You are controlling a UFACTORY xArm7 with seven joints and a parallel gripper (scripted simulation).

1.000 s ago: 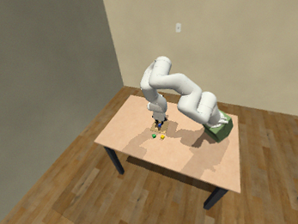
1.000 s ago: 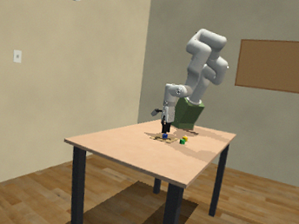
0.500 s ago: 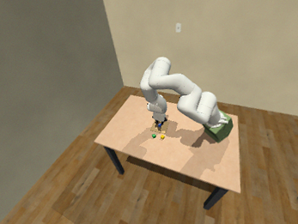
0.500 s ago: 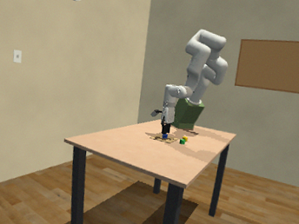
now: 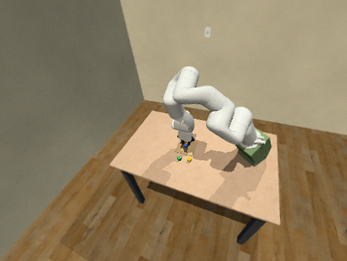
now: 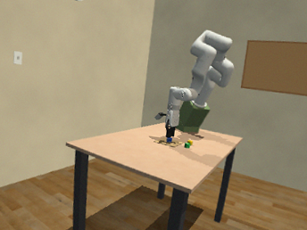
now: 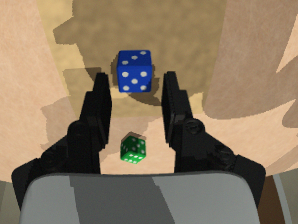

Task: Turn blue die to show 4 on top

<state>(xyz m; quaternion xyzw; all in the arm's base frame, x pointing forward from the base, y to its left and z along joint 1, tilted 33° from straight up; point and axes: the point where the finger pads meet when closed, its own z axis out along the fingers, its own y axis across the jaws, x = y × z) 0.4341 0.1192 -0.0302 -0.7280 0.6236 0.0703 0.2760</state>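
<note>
Right now my hand is 4 cm above the blue die. Also, from my hand: tan mat 5 cm below; then yellow die 9 cm to the left, 9 cm behind, 4 cm below; then green die 12 cm to the left, 4 cm below, 2 cm behind.
</note>
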